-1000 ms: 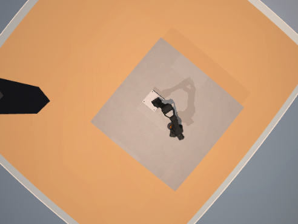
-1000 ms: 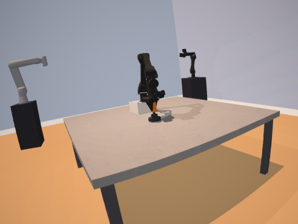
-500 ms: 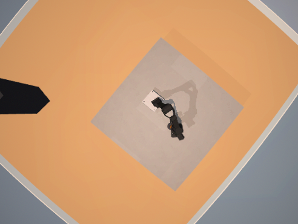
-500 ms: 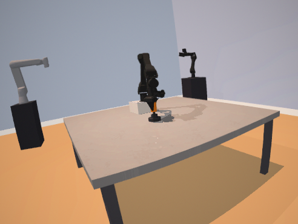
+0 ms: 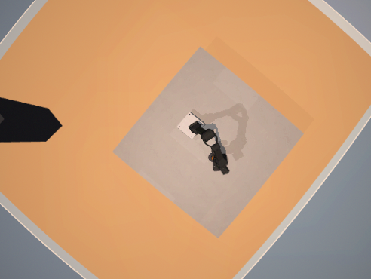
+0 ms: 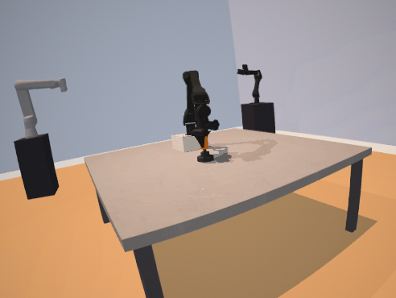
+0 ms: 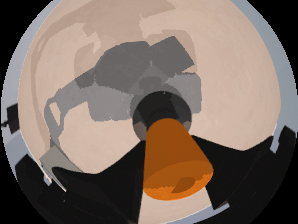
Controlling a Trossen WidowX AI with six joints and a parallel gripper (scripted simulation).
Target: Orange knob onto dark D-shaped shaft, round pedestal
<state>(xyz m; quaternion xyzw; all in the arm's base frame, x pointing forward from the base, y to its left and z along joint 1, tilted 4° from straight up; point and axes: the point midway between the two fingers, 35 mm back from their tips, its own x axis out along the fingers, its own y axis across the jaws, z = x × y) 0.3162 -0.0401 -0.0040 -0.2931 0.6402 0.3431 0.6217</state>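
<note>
Right now my gripper tip is 20 mm below the orange knob. The rest, counted from my gripper tip: round pedestal 40 mm below.
</note>
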